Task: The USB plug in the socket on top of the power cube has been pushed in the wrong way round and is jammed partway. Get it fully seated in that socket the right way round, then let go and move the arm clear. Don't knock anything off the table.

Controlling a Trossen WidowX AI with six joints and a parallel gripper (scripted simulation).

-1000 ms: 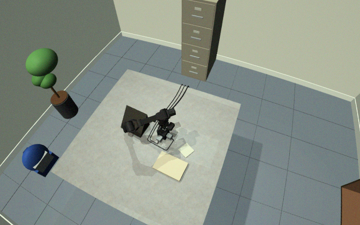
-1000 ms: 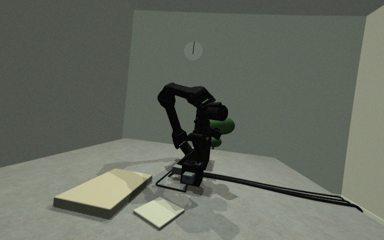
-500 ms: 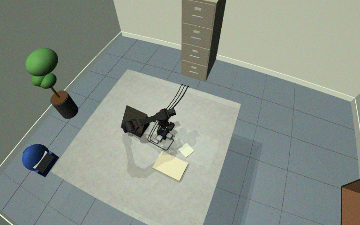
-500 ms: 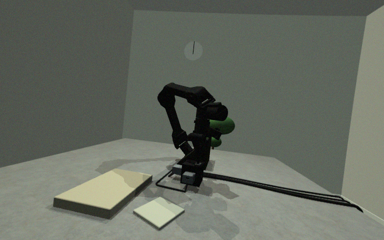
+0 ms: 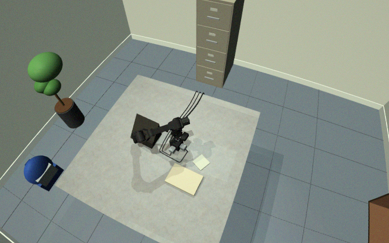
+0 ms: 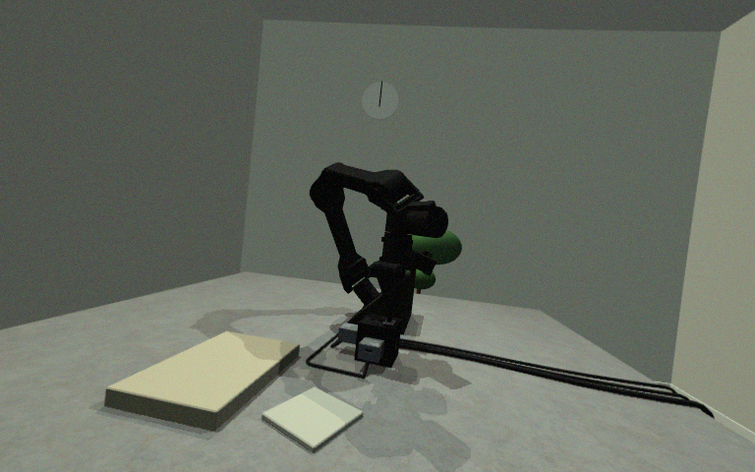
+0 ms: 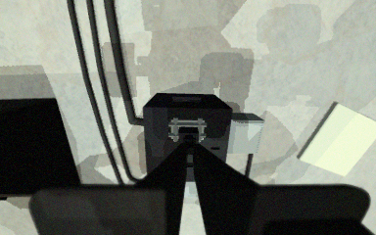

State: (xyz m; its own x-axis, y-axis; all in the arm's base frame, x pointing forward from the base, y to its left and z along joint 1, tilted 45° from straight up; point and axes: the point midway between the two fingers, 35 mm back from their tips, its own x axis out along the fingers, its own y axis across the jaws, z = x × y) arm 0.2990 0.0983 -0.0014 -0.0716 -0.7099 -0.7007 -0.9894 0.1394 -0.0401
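My gripper tip is now 2 cm above the USB plug. Also, from my gripper tip: pale pad 23 cm ahead, 7 cm to the right, 10 cm below; then cream pad 17 cm ahead, 25 cm to the right, 9 cm below.
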